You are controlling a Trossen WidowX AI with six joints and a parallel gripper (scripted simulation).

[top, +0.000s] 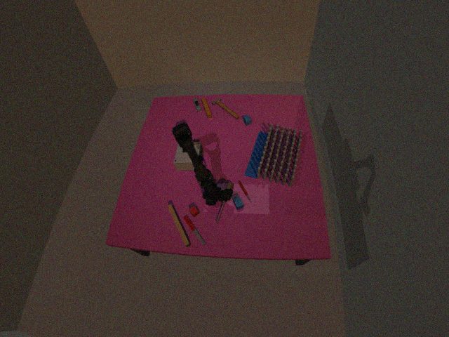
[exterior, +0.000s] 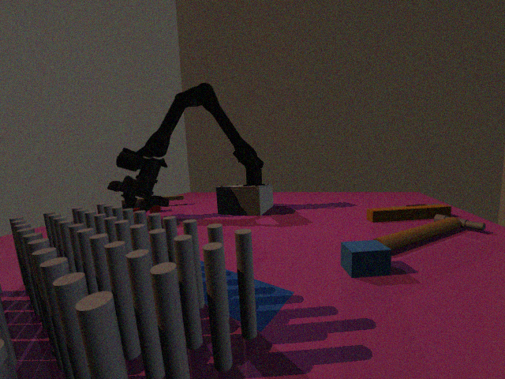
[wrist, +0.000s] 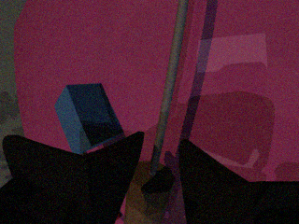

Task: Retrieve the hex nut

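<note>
My gripper tip is 3 cm to the left of the hook tool and 1 cm past it. From my gripper tip the other things lie so: red screwdriver (13 cm ahead, 5 cm to the left, 1 cm below); then red block (17 cm behind, 7 cm to the right, 1 cm above); then blue taped strip (35 cm to the left, 21 cm ahead, 1 cm below).
</note>
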